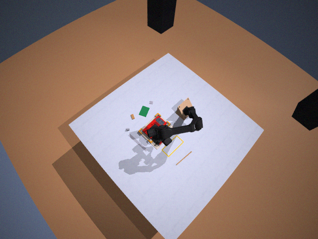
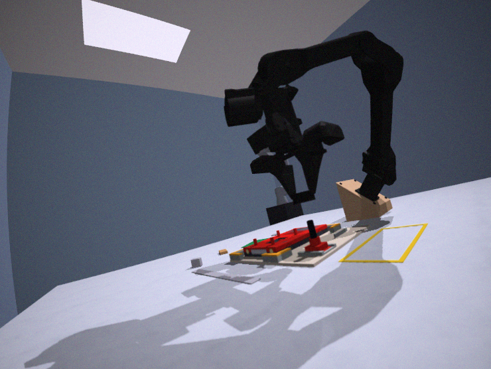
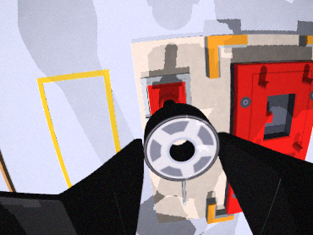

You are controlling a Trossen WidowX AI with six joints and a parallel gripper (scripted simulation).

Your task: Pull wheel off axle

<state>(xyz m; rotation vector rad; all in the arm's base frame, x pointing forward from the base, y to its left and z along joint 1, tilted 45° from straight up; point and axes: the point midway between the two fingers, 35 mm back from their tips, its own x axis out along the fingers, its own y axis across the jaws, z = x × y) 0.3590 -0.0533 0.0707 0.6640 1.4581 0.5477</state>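
My gripper tip is 7 cm above the black axle. From my gripper tip the other things lie so: wheel: right at my gripper tip; then wooden stick: 24 cm to the left, 10 cm below, 4 cm behind; then grey strip: 13 cm to the right, 13 cm ahead, 10 cm below.
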